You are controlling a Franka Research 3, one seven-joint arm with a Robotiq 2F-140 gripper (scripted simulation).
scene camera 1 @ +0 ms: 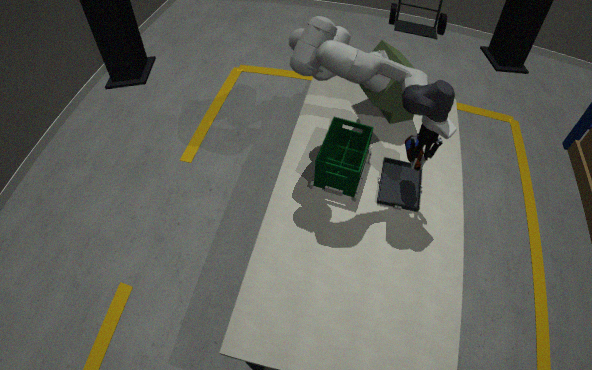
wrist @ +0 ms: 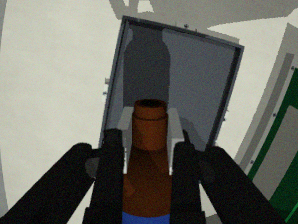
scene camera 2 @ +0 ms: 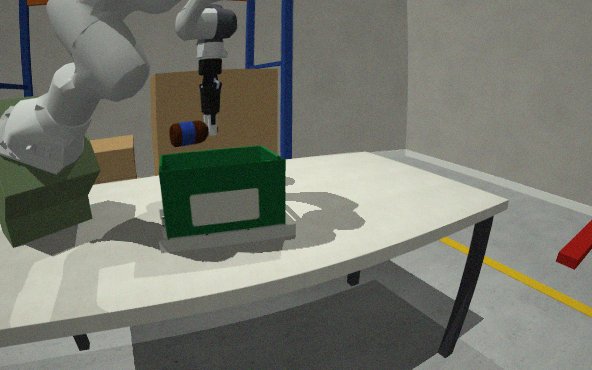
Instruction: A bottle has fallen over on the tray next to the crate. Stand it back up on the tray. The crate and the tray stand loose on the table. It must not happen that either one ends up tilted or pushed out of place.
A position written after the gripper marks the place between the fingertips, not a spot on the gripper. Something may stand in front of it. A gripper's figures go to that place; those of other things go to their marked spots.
The gripper (scene camera 1: pixel 416 166) is 1.55 m from the lens. A green crate (scene camera 1: pixel 355 142): 1.75 m from the lens. A dark grey tray (scene camera 1: pixel 400 184) is 1.70 m from the lens.
